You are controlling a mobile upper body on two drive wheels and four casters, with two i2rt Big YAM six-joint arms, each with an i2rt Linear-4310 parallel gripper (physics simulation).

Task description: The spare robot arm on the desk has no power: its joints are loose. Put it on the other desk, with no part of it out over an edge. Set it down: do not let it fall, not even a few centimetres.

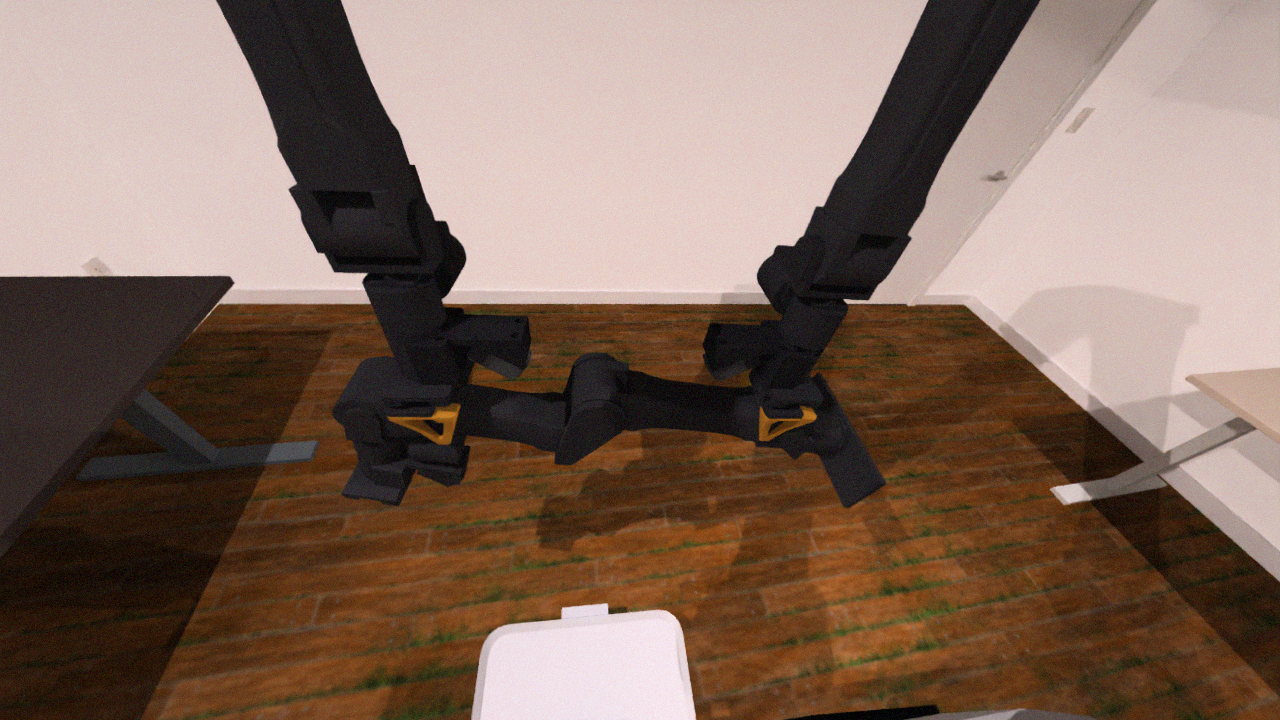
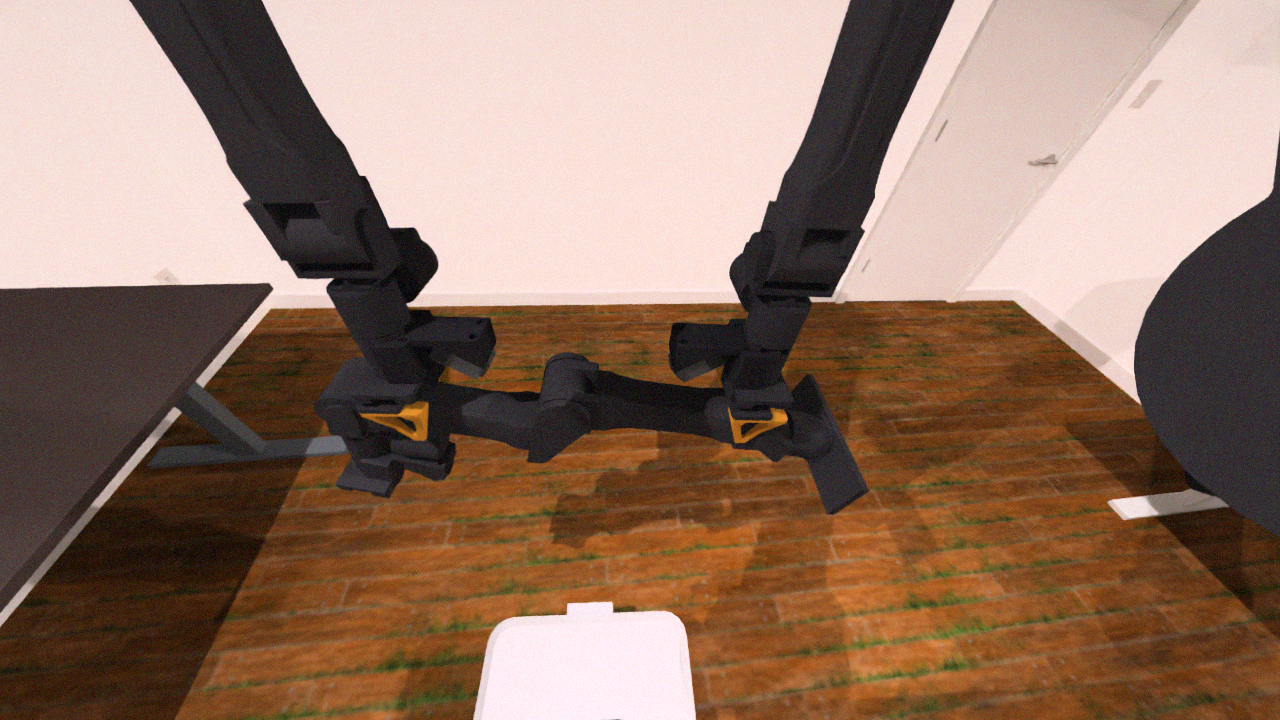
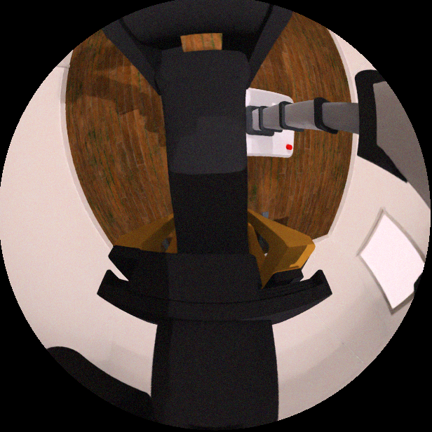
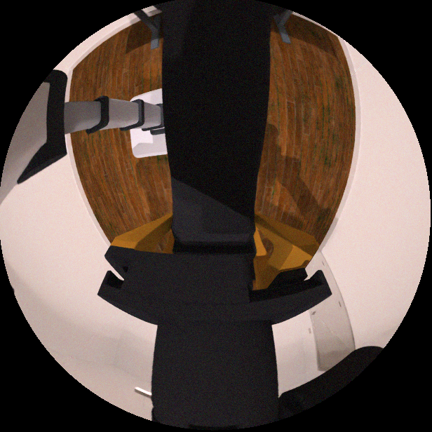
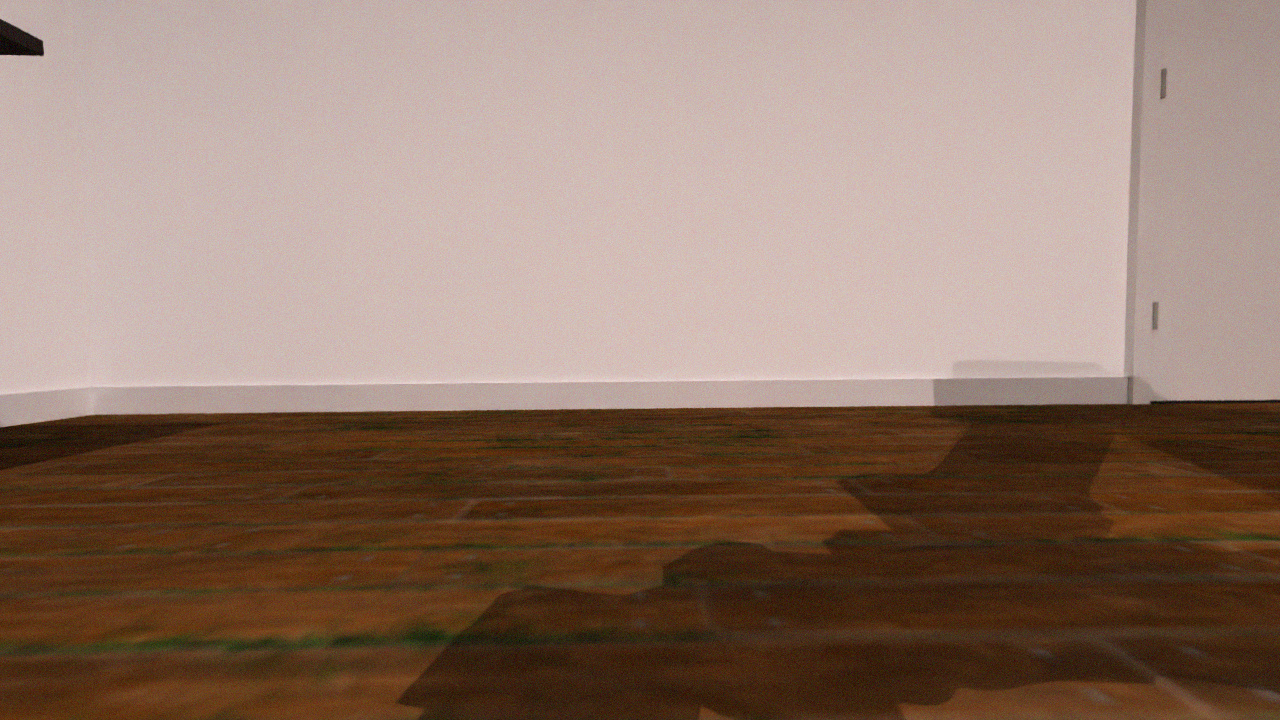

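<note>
The black spare arm (image 1: 595, 411) (image 2: 563, 411) (image 3: 207, 125) (image 4: 215, 125) hangs roughly level above the wood floor, with its middle joint between my two grippers. My left gripper (image 1: 426, 420) (image 2: 396, 419) (image 3: 214, 213) is shut on its left end part. My right gripper (image 1: 785, 420) (image 2: 759, 423) (image 4: 214, 213) is shut on it near the flat plate (image 1: 850, 456) (image 2: 836, 465) at its right end. A dark desk (image 1: 80, 358) (image 2: 98, 367) stands at the left. A pale desk (image 1: 1253, 394) shows in part at the right edge. The spare arm is apart from both desks.
The dark desk's grey foot (image 1: 205, 458) (image 2: 241, 452) reaches out over the floor. The pale desk's foot (image 1: 1105, 483) (image 2: 1163, 505) is at the right. My white base (image 1: 586, 671) (image 2: 586, 671) is below. A wall (image 5: 581, 197) and a door (image 2: 1011, 152) (image 5: 1217, 197) stand ahead.
</note>
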